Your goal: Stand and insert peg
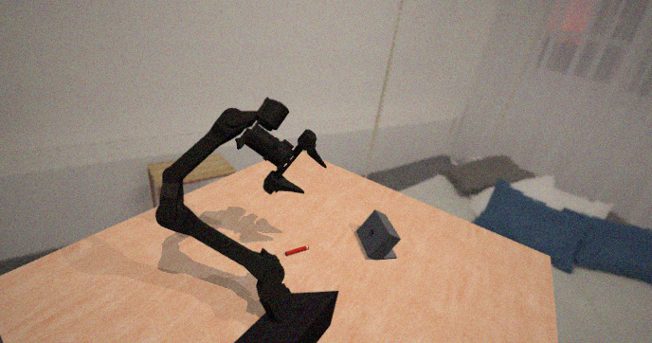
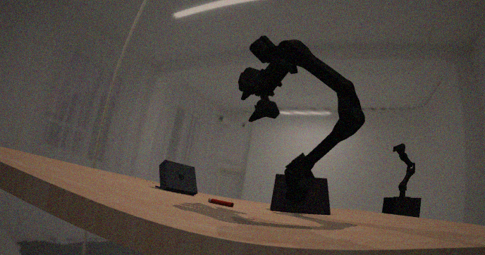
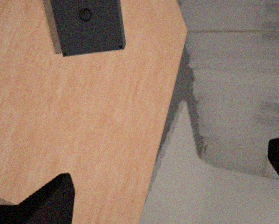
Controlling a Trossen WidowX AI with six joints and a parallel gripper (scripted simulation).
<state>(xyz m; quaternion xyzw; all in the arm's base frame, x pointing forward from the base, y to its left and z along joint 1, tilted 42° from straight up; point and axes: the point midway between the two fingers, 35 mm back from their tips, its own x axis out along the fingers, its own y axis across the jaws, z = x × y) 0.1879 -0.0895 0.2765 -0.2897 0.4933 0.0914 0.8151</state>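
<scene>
The red peg is 30 cm below my gripper tip, 4 cm to the left of it and 4 cm ahead of it. From my gripper tip the other things lie so: sloped panel (25 cm below, 23 cm ahead, 13 cm to the right).
</scene>
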